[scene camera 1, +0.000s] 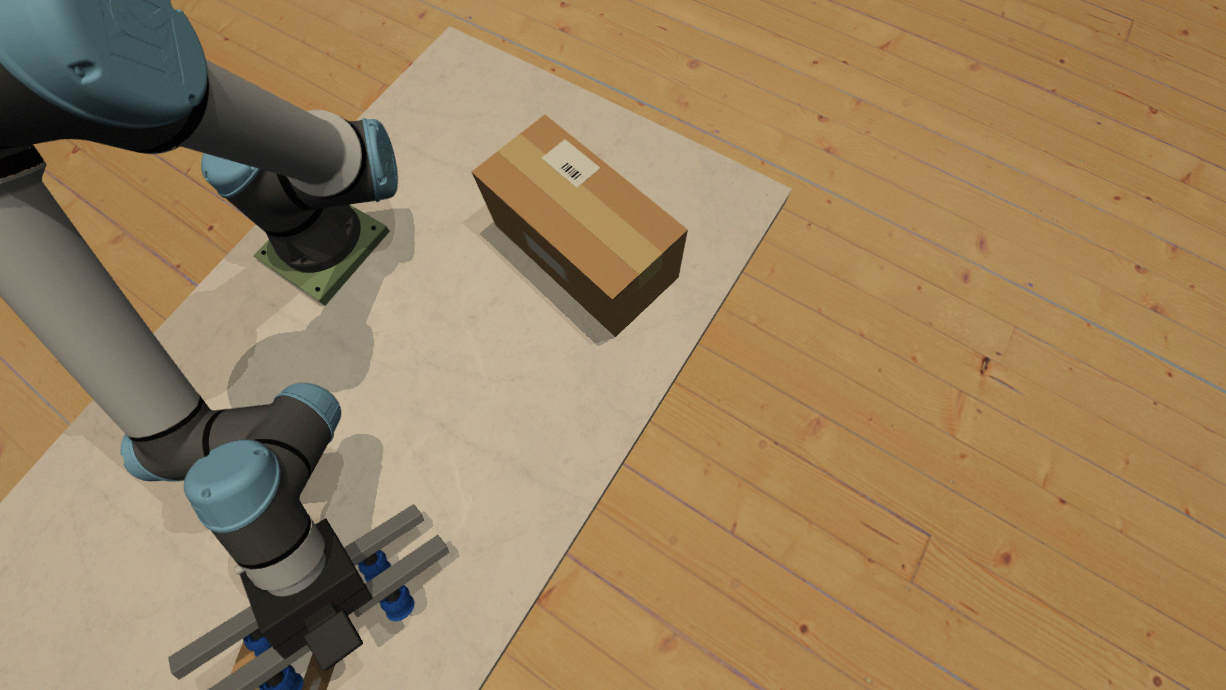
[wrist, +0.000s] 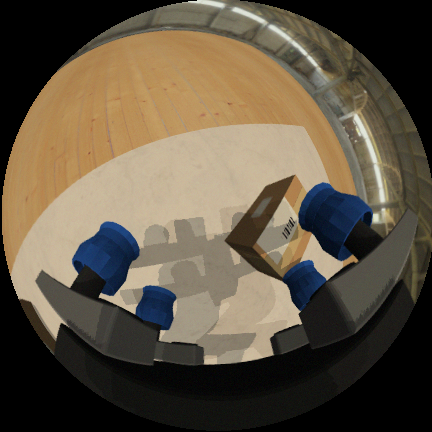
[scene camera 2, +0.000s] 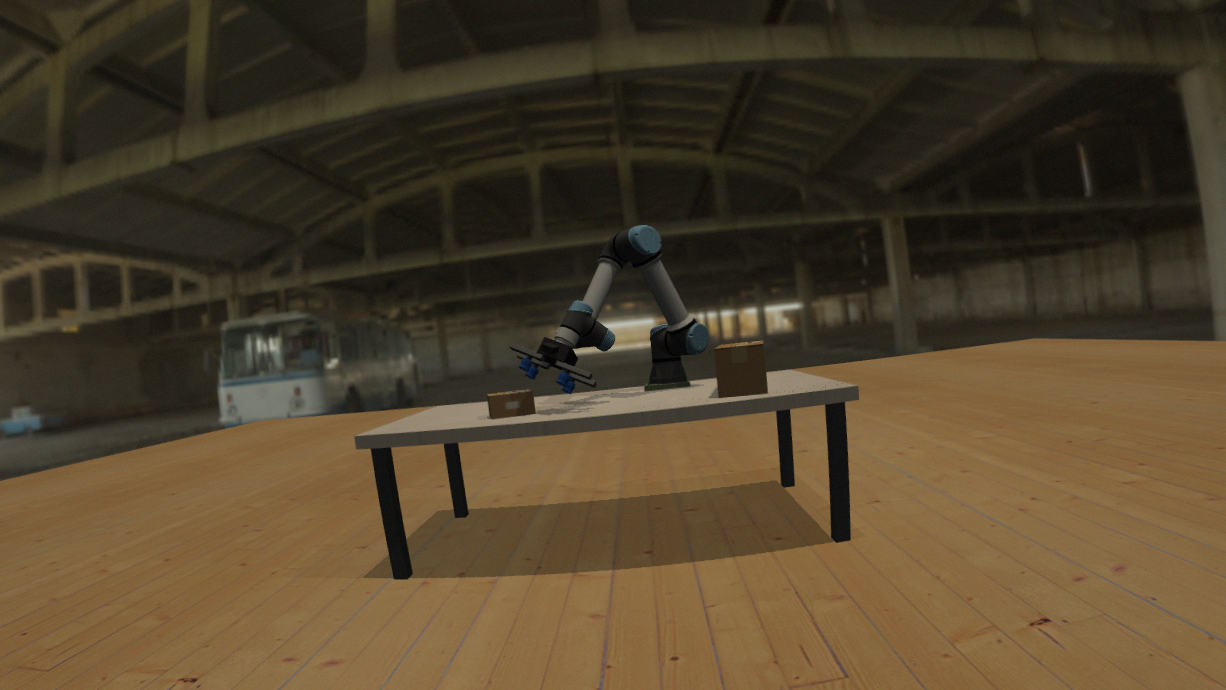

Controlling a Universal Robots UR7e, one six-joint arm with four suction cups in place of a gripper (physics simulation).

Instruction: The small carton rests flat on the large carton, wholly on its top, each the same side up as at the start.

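Seen in the pictures: hand, its tool point: (wrist: 223,267) (scene camera 2: 545,380); arm's base, origin of its link: (scene camera 1: 320,236) (scene camera 2: 668,382).
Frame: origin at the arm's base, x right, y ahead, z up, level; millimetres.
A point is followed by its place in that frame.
The small carton (scene camera 1: 317,674) @(z 27, x 392, y 580 mm) (scene camera 2: 511,404) @(z 24, x 420, y 596 mm) (wrist: 270,235) @(z 60, x 385, y 560 mm) sits flat on the table, with a barcode label on top. In scene camera 1 it is mostly hidden under the gripper and cut off by the bottom edge. The large carton (scene camera 1: 583,205) @(z 137, x -315, y 382 mm) (scene camera 2: 741,370) @(z 62, x -315, y 521 mm) stands at the other end of the table, taped side and label up. My gripper (scene camera 1: 326,623) @(z 91, x 305, y 566 mm) (scene camera 2: 547,374) @(z 91, x 305, y 566 mm) (wrist: 225,267) @(z 91, x 305, y 566 mm) has four blue suction cups and is open, with nothing on them. It hangs tilted above the table near the small carton, with a gap between the cups and the carton.
The pale table (scene camera 1: 428,402) @(z -16, x 54, y 380 mm) (scene camera 2: 634,420) @(z -40, x -2, y 689 mm) (wrist: 175,165) @(z -16, x 310, y 695 mm) bears the arm's green base plate (scene camera 1: 322,287) @(z 5, x 56, y 94 mm), which is beside the large carton. The arm arches above the table. A wooden floor (scene camera 1: 943,342) (scene camera 2: 643,617) (wrist: 125,100) surrounds the table. A bus (scene camera 2: 278,368) stands in the background.
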